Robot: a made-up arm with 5 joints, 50 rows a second.
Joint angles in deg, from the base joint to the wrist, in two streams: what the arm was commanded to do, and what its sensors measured. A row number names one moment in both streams.
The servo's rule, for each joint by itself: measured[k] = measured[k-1] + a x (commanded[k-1-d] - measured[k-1]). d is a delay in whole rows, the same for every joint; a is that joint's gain. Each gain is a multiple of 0.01, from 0.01 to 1. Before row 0 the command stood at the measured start. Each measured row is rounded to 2 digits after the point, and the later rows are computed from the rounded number. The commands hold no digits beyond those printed.
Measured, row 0:
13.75 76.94 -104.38 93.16 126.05
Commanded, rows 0 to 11:
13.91 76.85 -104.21 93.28 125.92
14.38 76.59 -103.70 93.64 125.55
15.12 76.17 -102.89 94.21 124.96
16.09 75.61 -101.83 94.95 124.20
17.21 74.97 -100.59 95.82 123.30
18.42 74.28 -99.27 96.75 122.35
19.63 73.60 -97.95 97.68 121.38
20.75 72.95 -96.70 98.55 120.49
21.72 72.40 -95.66 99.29 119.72
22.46 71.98 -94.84 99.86 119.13
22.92 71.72 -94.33 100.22 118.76
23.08 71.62 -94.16 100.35 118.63
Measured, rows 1 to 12:
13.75 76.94 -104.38 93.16 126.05
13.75 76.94 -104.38 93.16 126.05
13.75 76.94 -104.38 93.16 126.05
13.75 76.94 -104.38 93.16 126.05
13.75 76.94 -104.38 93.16 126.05
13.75 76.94 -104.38 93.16 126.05
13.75 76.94 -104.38 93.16 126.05
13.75 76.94 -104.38 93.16 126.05
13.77 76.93 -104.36 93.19 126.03
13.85 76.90 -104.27 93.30 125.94
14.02 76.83 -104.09 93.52 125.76
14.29 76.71 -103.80 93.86 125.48
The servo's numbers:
d 8
a 0.13 0.10 0.13 0.24 0.18

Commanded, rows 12 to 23:
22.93 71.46 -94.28 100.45 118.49
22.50 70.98 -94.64 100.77 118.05
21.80 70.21 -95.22 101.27 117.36
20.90 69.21 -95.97 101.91 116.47
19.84 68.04 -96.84 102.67 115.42
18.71 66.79 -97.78 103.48 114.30
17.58 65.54 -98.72 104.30 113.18
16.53 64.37 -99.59 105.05 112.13
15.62 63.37 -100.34 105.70 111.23
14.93 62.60 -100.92 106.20 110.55
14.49 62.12 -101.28 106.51 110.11
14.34 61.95 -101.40 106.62 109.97
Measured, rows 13 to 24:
14.67 76.54 -103.38 94.33 125.09
15.16 76.31 -102.85 94.91 124.60
15.74 76.04 -102.21 95.57 124.02
16.39 75.73 -101.49 96.29 123.38
17.08 75.40 -100.73 97.01 122.72
17.78 75.06 -99.96 97.69 122.07
18.45 74.73 -99.23 98.30 121.47
19.05 74.42 -98.57 98.79 120.96
19.55 74.12 -98.01 99.19 120.52
19.93 73.81 -97.57 99.57 120.08
20.17 73.45 -97.26 99.98 119.59
20.26 73.03 -97.09 100.44 119.03

